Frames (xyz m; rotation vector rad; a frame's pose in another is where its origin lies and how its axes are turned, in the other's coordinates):
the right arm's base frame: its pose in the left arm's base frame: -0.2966 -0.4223 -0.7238 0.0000 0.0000 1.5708
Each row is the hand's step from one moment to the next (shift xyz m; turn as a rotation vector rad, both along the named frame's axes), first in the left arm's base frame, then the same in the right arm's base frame.
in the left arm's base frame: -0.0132 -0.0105 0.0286 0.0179 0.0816 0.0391
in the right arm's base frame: -0.0105 0.0132 0.0286 0.0816 -0.0179 0.0391
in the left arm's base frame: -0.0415 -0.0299 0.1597 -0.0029 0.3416 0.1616
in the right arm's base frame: -0.0299 0.0415 0.1597 0.3416 0.0029 0.1616
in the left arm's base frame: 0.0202 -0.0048 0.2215 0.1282 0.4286 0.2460
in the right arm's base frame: -0.0048 -0.0202 0.2215 0.4286 -0.1282 0.2460
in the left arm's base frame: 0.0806 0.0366 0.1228 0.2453 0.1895 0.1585
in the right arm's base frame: 0.0366 -0.0806 0.1228 0.1895 -0.2453 0.1585
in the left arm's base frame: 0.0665 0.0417 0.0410 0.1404 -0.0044 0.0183
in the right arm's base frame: 0.0417 -0.0665 0.0410 -0.0044 -0.1404 0.0183
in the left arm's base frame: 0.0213 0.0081 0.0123 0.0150 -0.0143 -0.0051
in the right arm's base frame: 0.0081 -0.0213 0.0123 -0.0143 -0.0150 -0.0051
